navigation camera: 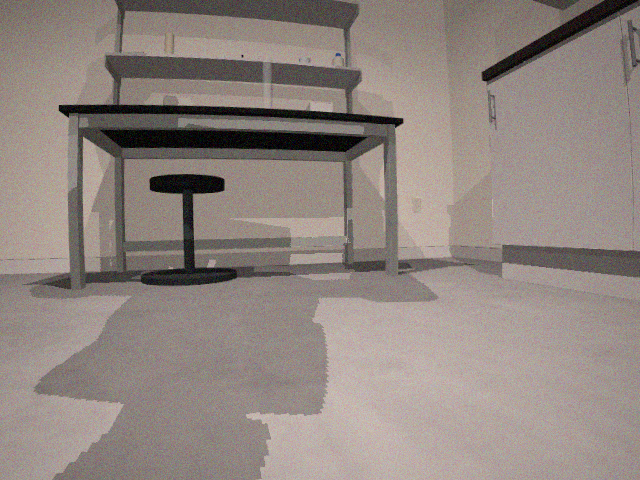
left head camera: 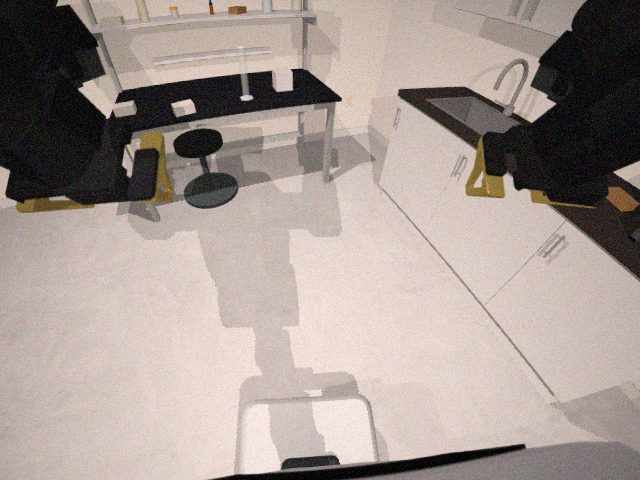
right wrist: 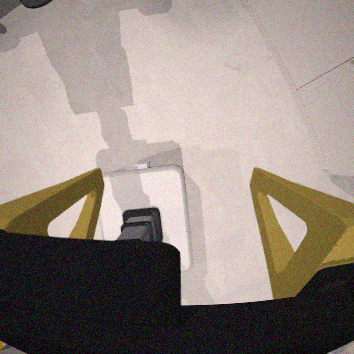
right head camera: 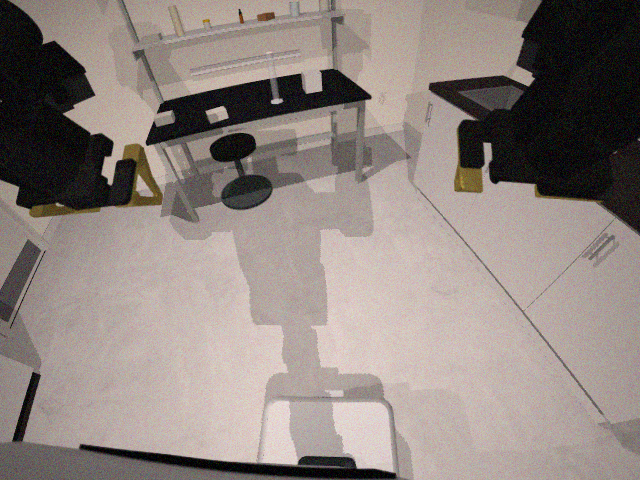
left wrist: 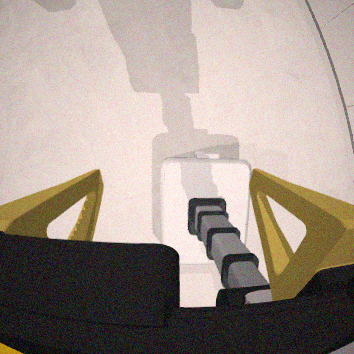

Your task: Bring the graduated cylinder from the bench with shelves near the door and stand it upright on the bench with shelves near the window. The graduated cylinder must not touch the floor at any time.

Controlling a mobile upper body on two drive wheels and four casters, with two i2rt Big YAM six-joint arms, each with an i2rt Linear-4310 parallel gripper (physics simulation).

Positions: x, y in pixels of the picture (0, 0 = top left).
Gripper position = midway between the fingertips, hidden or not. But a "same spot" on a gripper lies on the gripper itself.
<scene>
my left gripper: left head camera; right head camera; left wrist 175, 176; not seen in the navigation camera view (out of frame); not seen in the right wrist view (out of frame)
my right gripper: left head camera; right wrist 176, 175; right head camera; not seen in the navigation camera view (out of frame); not seen in the left wrist view (out of frame)
same spot on my left gripper: [left head camera: 149, 165] = [right head camera: 126, 174]
same spot on my right gripper: [left head camera: 490, 158] = [right head camera: 464, 149]
</scene>
